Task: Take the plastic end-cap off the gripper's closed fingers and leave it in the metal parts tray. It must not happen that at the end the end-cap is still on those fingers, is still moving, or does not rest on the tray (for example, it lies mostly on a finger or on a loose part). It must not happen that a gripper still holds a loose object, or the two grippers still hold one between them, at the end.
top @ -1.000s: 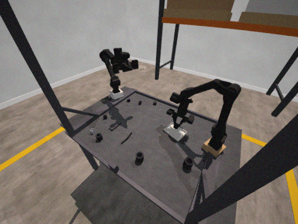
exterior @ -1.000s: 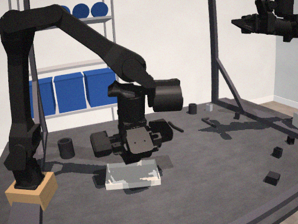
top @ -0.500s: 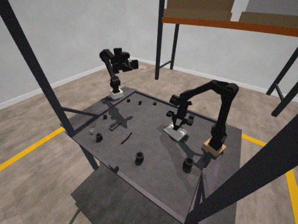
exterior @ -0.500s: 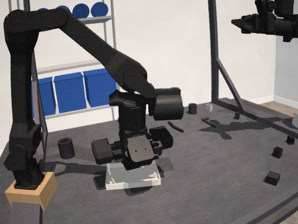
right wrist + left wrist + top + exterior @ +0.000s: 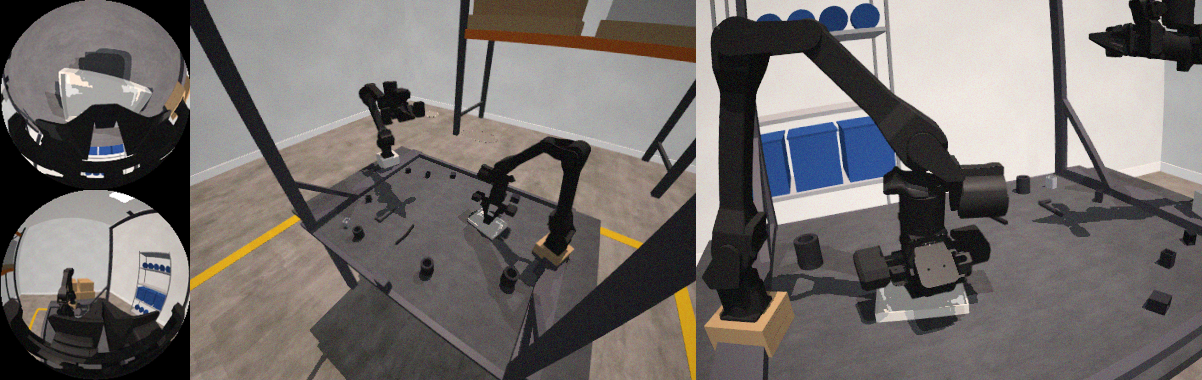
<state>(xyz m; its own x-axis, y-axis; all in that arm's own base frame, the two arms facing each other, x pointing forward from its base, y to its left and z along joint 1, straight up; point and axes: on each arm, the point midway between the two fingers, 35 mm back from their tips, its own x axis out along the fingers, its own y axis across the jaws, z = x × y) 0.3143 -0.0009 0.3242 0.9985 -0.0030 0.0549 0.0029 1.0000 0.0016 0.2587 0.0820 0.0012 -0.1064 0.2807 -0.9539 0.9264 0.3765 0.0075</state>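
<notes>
The white metal parts tray is 20 mm behind my right hand and 40 mm below it. Round my right hand: plastic end-cap (20 mm behind, 20 mm below).
</notes>
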